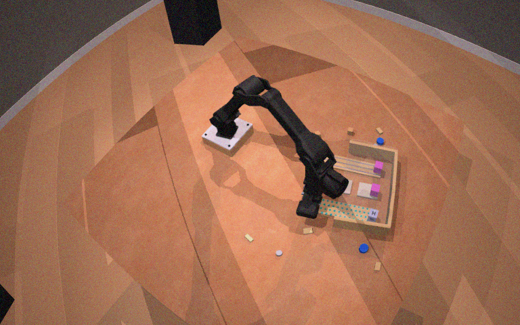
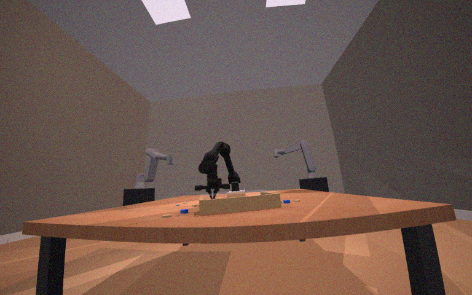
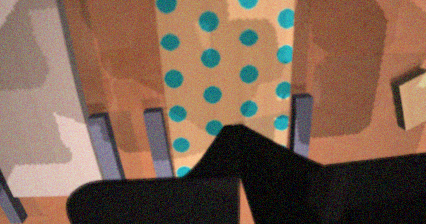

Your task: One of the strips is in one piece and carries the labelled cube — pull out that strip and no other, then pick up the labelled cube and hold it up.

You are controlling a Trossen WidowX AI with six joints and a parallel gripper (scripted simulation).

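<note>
My gripper tip is 210 mm short of the labelled cube, 20 mm below it and 10 mm to the right of it.
</note>
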